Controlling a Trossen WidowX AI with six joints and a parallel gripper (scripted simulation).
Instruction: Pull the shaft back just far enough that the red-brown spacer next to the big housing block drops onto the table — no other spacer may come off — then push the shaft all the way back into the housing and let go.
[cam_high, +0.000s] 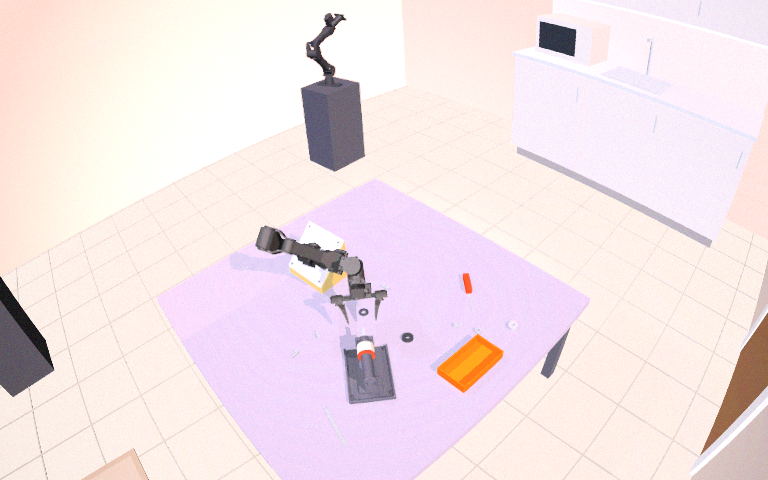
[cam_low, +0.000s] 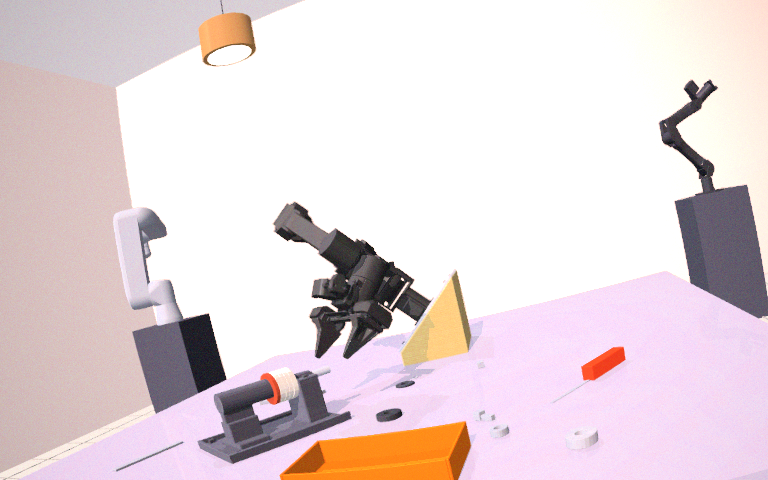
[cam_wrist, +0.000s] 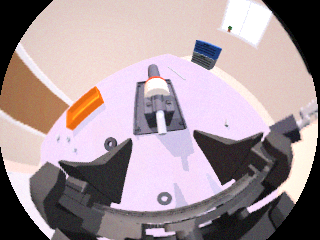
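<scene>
Now: the pale shaft 7 cm ahead of my gripper tip, 5 cm to the right of it and 2 cm below it. Round my gripper tip: orange tray (35 cm ahead, 15 cm to the left, 9 cm below); then dark fixture (12 cm ahead, 10 cm to the right, 5 cm below); then red-brown spacer (10 cm ahead, 8 cm to the right, 2 cm below).
</scene>
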